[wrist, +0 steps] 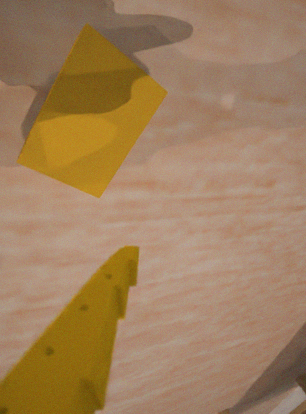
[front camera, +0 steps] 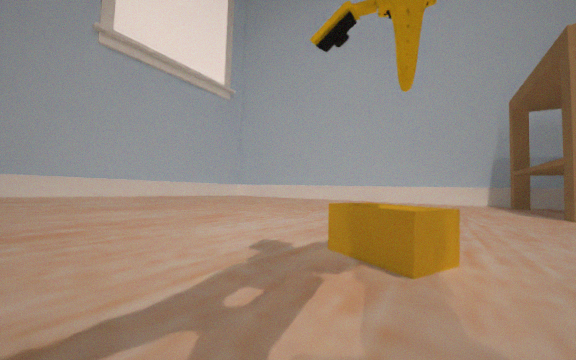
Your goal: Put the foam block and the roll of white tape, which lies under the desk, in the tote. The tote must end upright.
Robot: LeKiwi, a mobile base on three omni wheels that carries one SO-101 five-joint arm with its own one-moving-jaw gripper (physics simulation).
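Frame: origin at the arm's base, x ahead, y left, z up, level; centimetres.
Seen in the pictures: hand, tool point: (wrist: 137,260) (front camera: 405,85).
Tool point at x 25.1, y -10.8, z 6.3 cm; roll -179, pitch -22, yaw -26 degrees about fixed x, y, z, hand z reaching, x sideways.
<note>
A point is followed by its place in that frame.
The foam block (front camera: 385,240) {x 22.6, y -7.9, z -6.8 cm} (wrist: 95,120) {x 26.2, y -9.3, z -4.5 cm} is a yellow box lying on the floor, right of centre in the front view and at the upper left in the wrist view. My gripper (front camera: 406,82) (wrist: 134,250) is fully open and empty; one notched jaw shows in the wrist view. It hangs well above the floor in the front view. In the wrist view the block lies beyond the jaw tip, apart from it. The roll of white tape and the tote do not show in the front view, and I cannot make them out in the wrist view.
A wooden piece of furniture (front camera: 520,150) {x 94.3, y -94.2, z 14.5 cm} with legs and a lower bar or shelf stands at the right, near the blue wall (front camera: 375,140) {x 143.6, y -54.6, z 27.3 cm}. A window (front camera: 170,35) {x 148.4, y 72.5, z 91.0 cm} is at the upper left. A small pale and brown thing (wrist: 292,402) {x 40.6, y -208.1, z -5.4 cm} shows at the wrist view's lower right corner.
</note>
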